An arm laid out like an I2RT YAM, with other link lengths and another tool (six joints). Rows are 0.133 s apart.
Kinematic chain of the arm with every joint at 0, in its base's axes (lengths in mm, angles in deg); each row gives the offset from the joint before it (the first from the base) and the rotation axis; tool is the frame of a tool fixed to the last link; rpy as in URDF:
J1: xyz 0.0 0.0 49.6 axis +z
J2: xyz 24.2 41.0 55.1 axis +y
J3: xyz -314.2 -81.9 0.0 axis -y
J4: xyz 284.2 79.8 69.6 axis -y
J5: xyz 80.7 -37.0 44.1 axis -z
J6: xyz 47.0 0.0 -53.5 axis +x
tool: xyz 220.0 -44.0 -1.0 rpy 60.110 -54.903 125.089
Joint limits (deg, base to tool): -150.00..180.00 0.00..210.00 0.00..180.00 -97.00..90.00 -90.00..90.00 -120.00..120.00
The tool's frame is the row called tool.
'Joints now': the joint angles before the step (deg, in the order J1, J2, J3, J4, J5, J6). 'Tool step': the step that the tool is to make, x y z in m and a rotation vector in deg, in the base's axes. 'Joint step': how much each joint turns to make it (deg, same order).
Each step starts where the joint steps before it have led.
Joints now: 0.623 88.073 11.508 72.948 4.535 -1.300
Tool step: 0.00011 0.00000 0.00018 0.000 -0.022 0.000
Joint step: 0.000 0.001 0.021 0.001 0.000 0.000
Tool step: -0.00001 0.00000 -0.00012 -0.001 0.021 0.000
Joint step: 0.000 -0.001 0.001 -0.023 0.000 -0.001
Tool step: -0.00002 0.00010 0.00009 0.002 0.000 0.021
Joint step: 0.001 -0.043 0.000 -0.043 -0.020 0.001
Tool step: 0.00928 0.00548 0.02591 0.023 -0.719 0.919
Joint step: 0.282 -5.707 3.321 -8.307 -0.637 -0.023
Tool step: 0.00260 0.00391 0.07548 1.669 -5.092 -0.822
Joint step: 1.816 -10.926 5.924 -11.845 2.625 1.531
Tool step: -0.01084 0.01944 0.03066 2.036 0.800 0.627
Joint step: 4.327 -8.460 4.240 -13.618 3.759 2.011
